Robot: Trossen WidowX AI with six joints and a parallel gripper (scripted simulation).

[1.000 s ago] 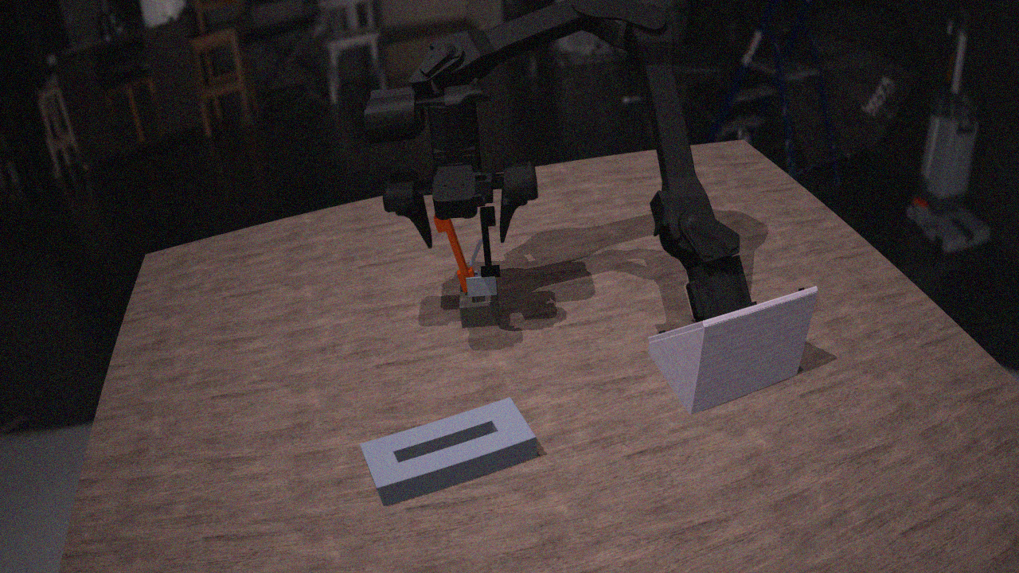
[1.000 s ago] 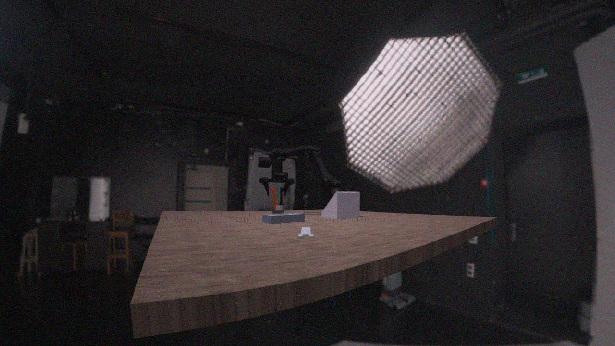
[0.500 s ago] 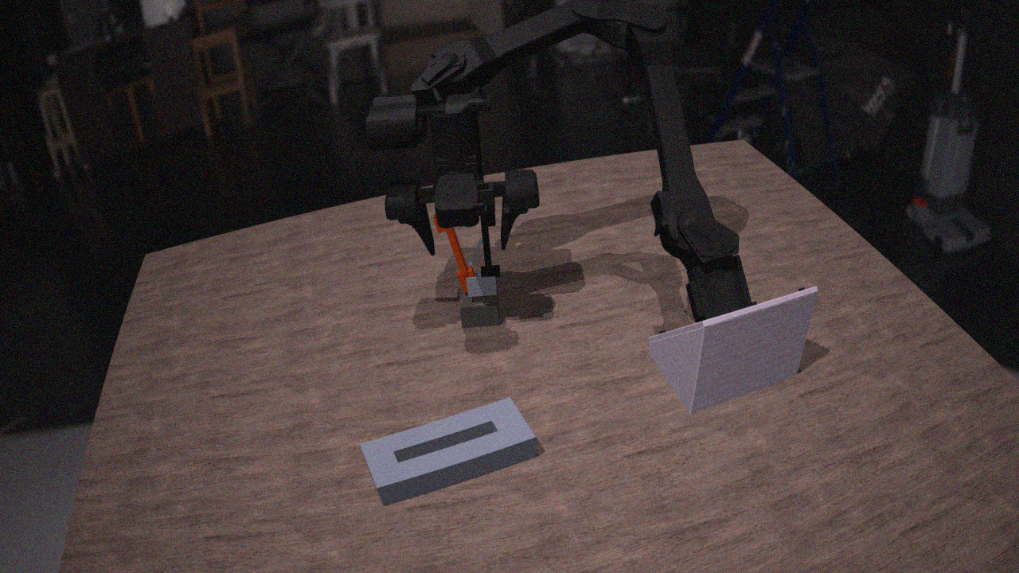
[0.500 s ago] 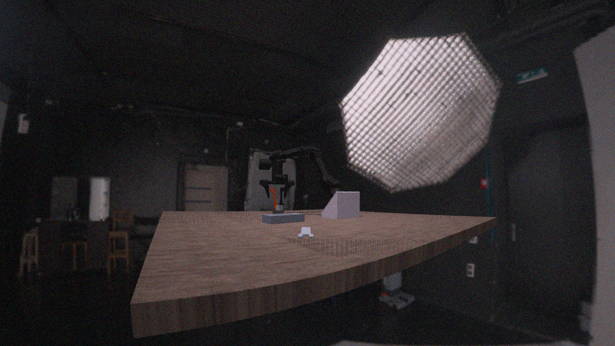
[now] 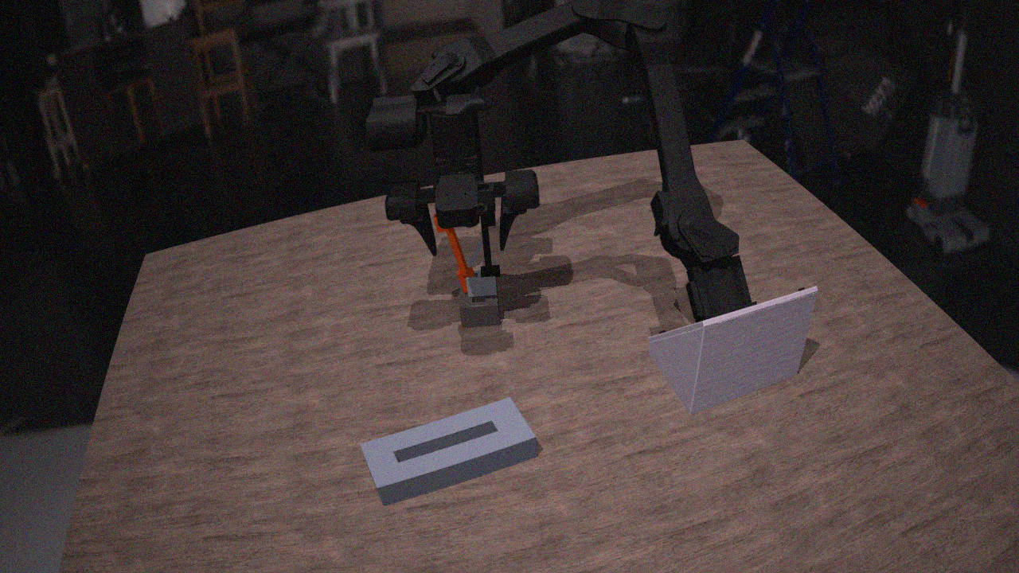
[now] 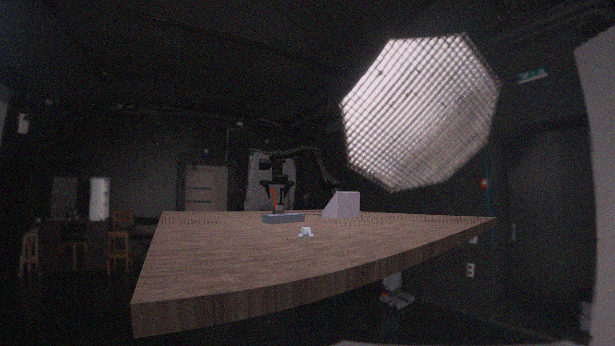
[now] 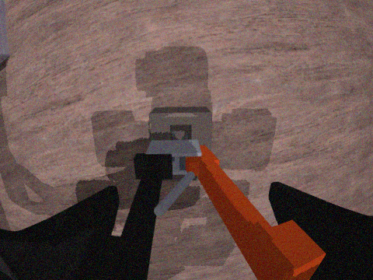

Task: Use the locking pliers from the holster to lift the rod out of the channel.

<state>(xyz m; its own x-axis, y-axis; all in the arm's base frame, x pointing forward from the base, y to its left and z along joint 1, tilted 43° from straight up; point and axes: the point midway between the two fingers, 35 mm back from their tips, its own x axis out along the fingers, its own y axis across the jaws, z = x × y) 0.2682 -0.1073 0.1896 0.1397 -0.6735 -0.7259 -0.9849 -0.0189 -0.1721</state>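
The orange handle is 20 mm ahead of my gripper tip. Also, from my gripper tip: dark rod: 50 mm ahead, 260 mm to the left, 90 mm below; then small grey holster: 10 mm behind, 90 mm below; then grey block: 60 mm ahead, 260 mm to the left, 80 mm below.
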